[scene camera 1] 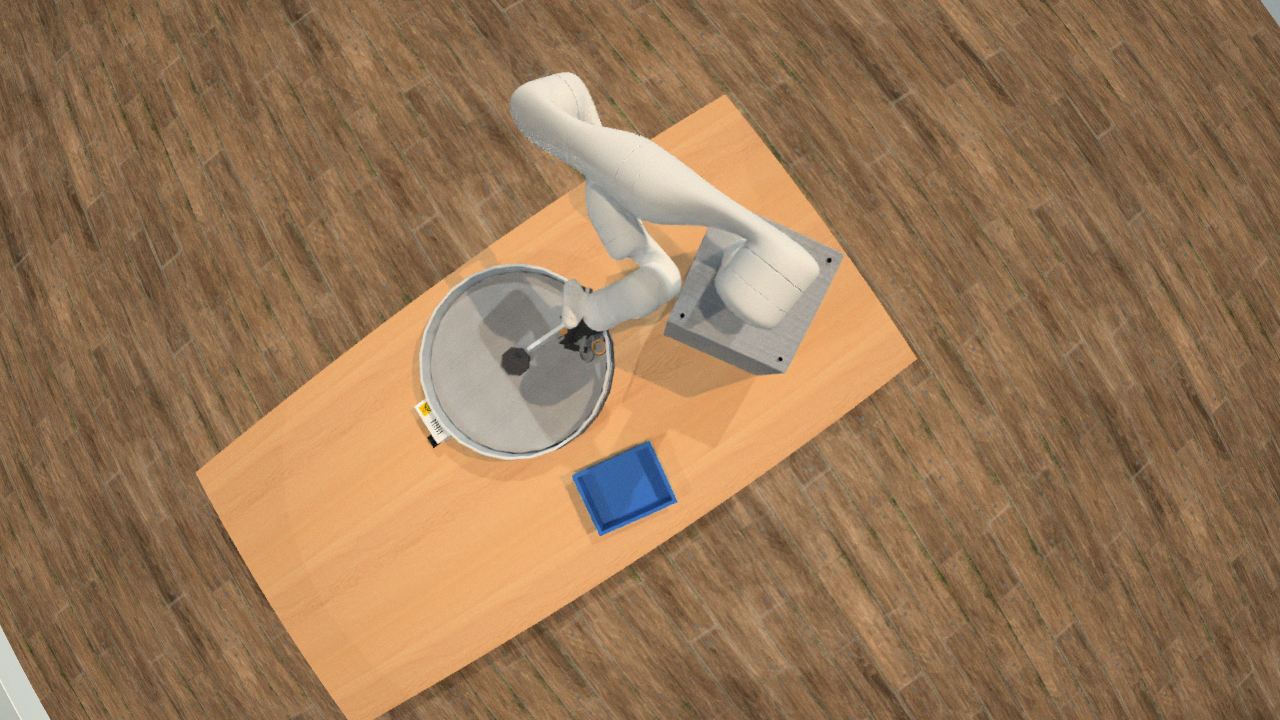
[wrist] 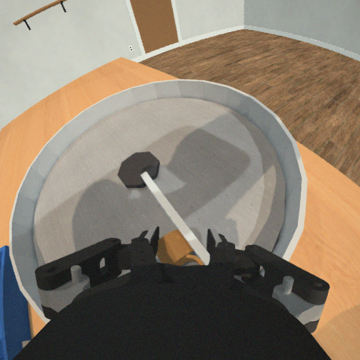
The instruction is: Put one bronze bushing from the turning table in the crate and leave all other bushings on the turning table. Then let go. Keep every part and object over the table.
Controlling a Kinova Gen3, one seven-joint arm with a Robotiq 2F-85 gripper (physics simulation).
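Places are measured from the arm's base along level axes (x left, y back, z up), in centimetres.
Pixels of known places: gripper, fingertip midpoint: [scene camera 1: 562, 329].
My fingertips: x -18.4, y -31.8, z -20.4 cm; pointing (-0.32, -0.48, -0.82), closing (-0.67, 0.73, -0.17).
Note:
Behind a point stands the place of what it marks.
The round grey turning table [scene camera 1: 474, 394] @[x -22.4, y -56.3, z -22.9 cm] [wrist: 100, 130] has a raised rim. My gripper [scene camera 1: 575, 339] @[x -18.4, y -31.8, z -20.4 cm] [wrist: 182, 237] is low over its inner area near the rim on the robot's side, shut on a bronze bushing. In the wrist view a bronze cylinder [wrist: 172, 244] shows by the left fingertip, and a bronze ring [wrist: 193, 258] shows at its lower right, partly hidden by the gripper body. I cannot tell which of these is pinched. In the scene view a bronze ring [scene camera 1: 598, 347] shows beside the fingers. The blue crate [scene camera 1: 623, 488] @[x 15.9, y -47.4, z -27.7 cm] [wrist: 11, 305] stands apart from the turning table and looks empty.
A white bar [scene camera 1: 544, 337] @[x -19.6, y -35.8, z -19.1 cm] [wrist: 170, 210] runs from the dark hub [scene camera 1: 515, 361] @[x -20.9, y -44.3, z -22.1 cm] [wrist: 138, 170] towards the gripper. A dark grey ring [scene camera 1: 587, 353] lies near the fingers. A labelled box [scene camera 1: 431, 421] @[x -24.9, y -67.7, z -22.4 cm] sits at the turning table's outer rim. The arm's grey base block [scene camera 1: 805, 308] @[x 12.7, y 2.3, z -1.0 cm] stands on the wooden table [scene camera 1: 358, 537] @[x -19.4, y -104.7, z -28.2 cm].

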